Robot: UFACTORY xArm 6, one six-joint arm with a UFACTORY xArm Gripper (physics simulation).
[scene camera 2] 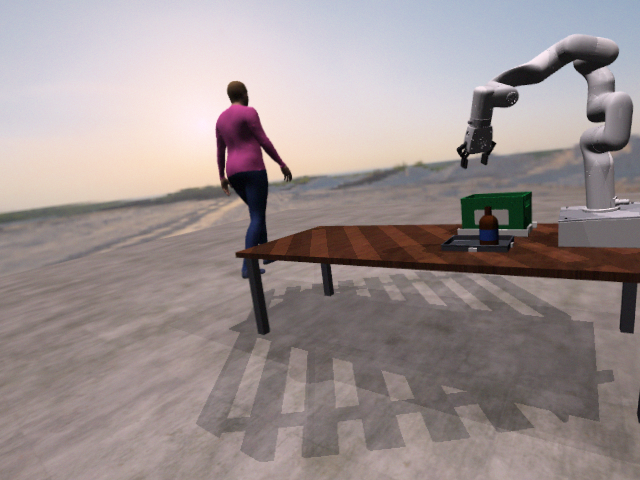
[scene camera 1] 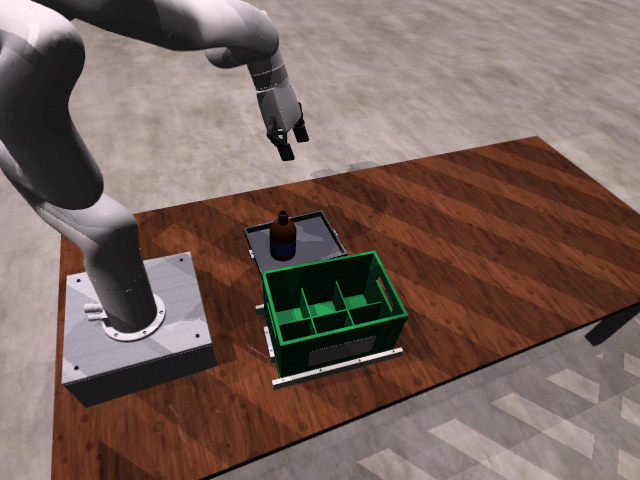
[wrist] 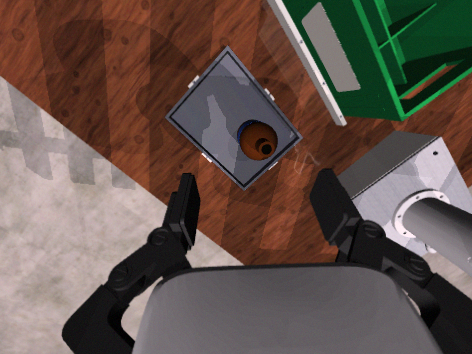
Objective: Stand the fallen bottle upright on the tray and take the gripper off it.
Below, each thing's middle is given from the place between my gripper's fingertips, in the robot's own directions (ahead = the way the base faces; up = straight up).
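Scene:
The brown bottle [scene camera 1: 283, 231] is 240 mm below my hand, 30 mm to the right of it and 30 mm behind it. Then there's the pale rail [scene camera 1: 387, 355], which is 410 mm to the right of my hand, 50 mm ahead of it and 310 mm below it. Going by their middles, the bottle is the nearest to my hand of the things named here.

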